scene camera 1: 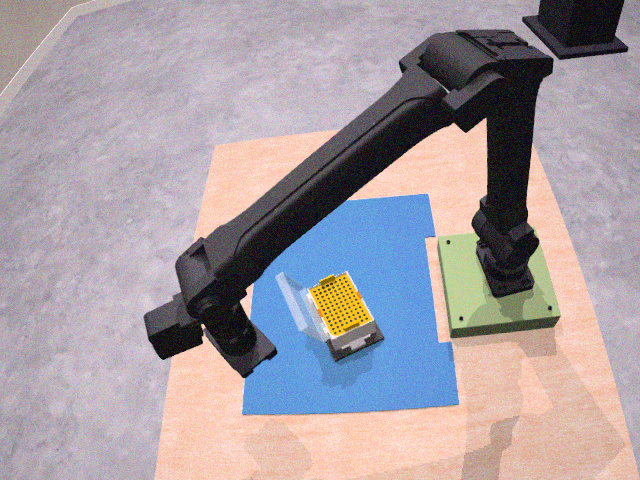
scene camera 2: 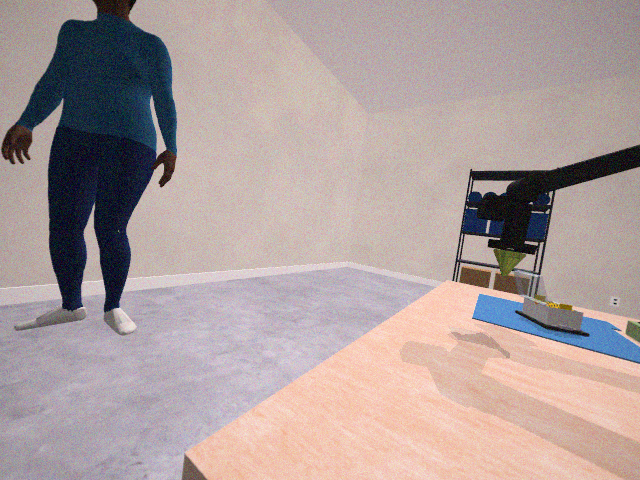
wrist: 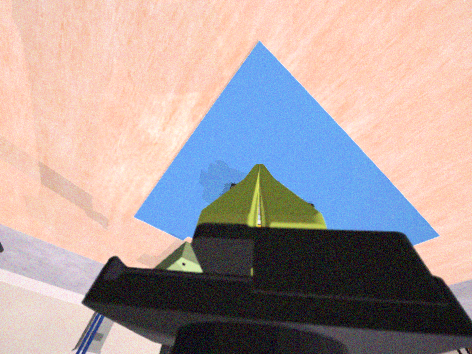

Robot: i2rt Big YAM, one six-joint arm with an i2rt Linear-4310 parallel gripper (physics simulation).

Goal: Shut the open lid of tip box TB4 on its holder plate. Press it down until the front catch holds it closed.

Labels:
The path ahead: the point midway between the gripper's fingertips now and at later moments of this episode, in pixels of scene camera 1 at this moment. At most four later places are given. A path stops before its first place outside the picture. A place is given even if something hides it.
My gripper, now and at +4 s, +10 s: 254,363; 275,351; 324,329

